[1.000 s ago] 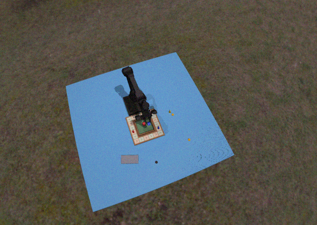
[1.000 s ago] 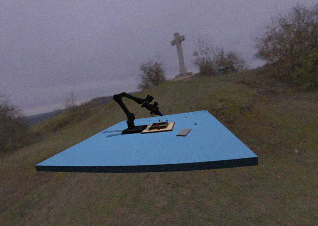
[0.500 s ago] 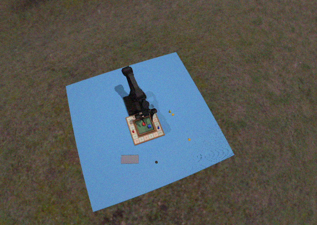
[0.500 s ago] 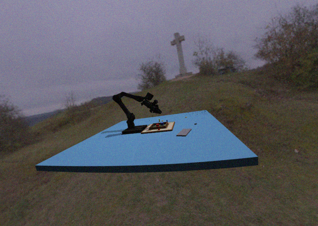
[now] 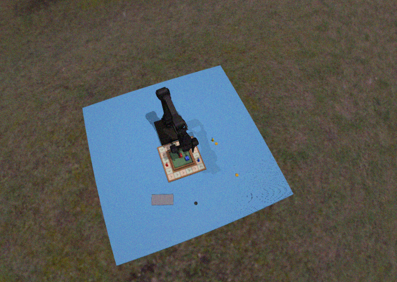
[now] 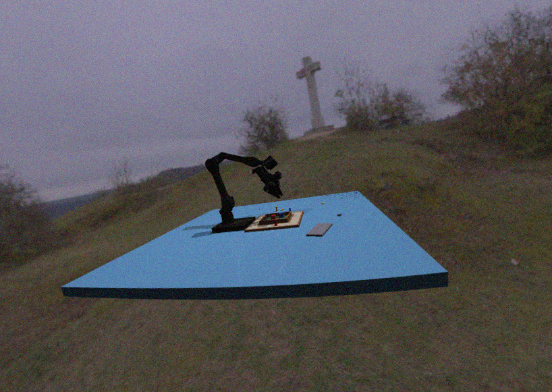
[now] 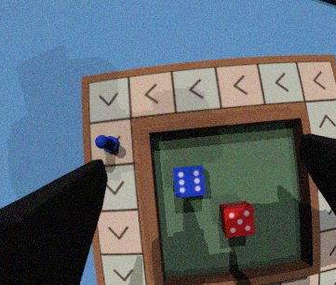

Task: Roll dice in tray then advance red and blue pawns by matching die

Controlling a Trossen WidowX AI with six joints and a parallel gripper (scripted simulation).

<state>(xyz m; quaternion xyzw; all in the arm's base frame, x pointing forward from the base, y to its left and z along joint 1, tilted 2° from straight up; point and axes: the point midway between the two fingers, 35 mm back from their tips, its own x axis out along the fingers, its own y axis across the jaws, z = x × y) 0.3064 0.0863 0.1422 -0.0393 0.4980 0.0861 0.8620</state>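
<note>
My gripper tip is now 15 cm to the left of the red pawn, 11 cm above it and 1 cm short of it. The rest, counted from my gripper tip: blue pawn: 11 cm below, 8 cm to the left, 1 cm ahead; small black disc: 31 cm ahead, 13 cm below, 1 cm to the left; green tray: 13 cm below, 4 cm to the right, 4 cm behind.
</note>
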